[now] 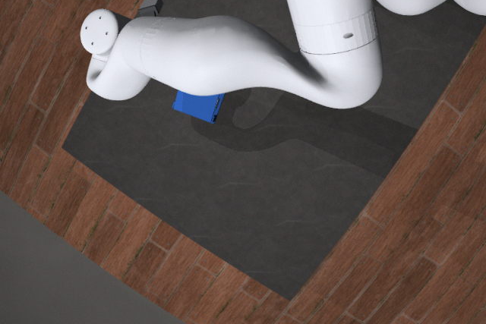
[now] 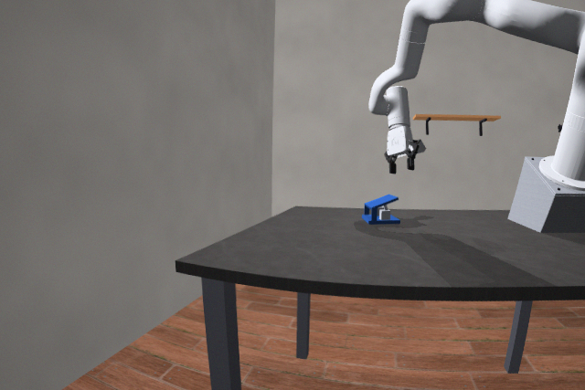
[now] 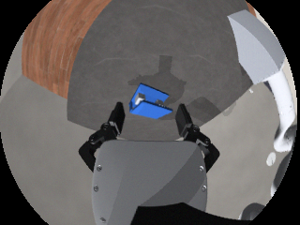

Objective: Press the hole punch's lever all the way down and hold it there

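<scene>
Now: hand 14 cm above the blue hole punch, 10 cm to the right of it and 8 cm short of it.
</scene>
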